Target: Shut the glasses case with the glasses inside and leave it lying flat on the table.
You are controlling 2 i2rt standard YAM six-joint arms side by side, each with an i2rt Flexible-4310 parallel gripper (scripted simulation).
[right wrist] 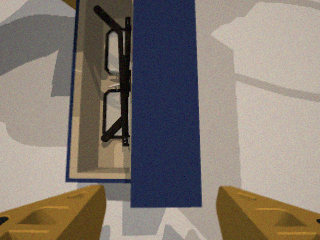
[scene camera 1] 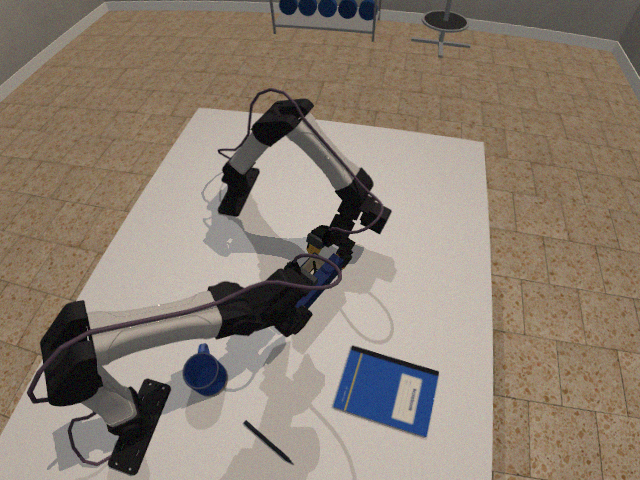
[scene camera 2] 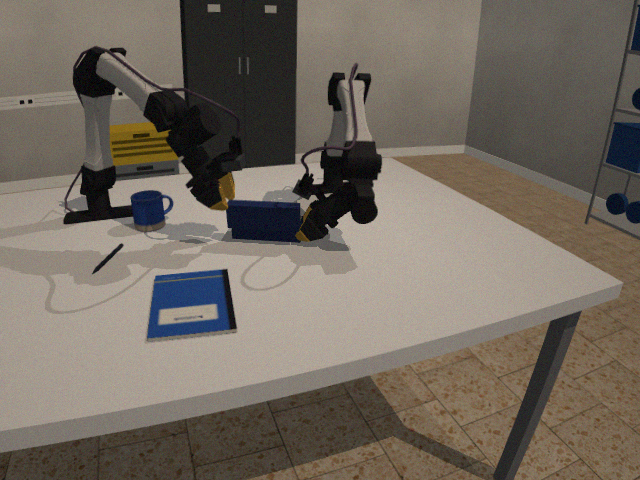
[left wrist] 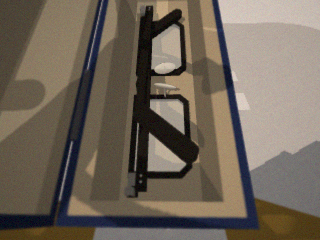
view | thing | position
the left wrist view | my left gripper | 159, 202
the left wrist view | glasses case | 217, 190
